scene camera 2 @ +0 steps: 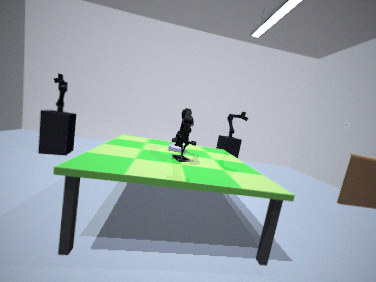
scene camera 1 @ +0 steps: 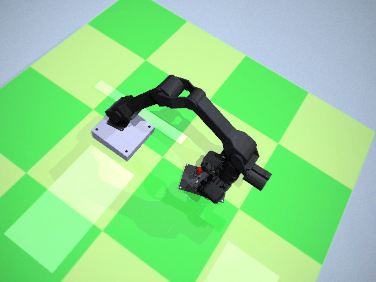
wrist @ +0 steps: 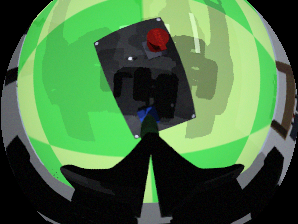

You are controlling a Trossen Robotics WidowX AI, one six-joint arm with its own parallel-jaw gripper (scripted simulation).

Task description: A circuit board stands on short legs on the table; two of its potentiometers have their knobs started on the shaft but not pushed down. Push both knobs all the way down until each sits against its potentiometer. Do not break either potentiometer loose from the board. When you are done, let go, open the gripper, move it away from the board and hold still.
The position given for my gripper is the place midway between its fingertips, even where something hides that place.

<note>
I see my gripper (scene camera 1: 221,185).
My gripper also shows in the wrist view (wrist: 151,136).
</note>
